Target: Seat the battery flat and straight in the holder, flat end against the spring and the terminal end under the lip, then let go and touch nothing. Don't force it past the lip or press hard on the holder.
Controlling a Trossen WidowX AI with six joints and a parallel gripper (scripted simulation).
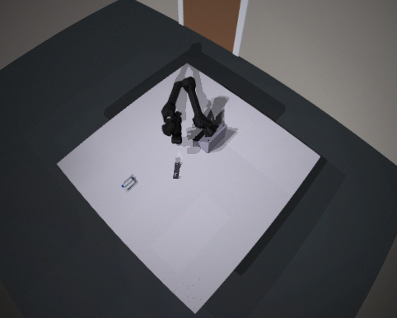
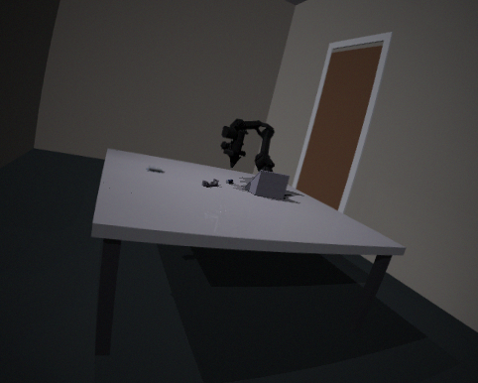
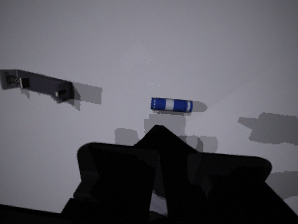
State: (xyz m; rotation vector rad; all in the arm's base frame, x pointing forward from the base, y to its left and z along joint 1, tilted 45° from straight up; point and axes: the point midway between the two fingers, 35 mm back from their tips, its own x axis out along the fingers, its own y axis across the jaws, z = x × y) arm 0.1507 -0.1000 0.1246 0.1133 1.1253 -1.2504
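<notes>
The blue battery is 2 cm behind my gripper tip, 2 cm to the right of it and 8 cm below it. From my gripper tip the other things lie so: battery blister pack: 41 cm ahead, 8 cm to the right, 8 cm below.
</notes>
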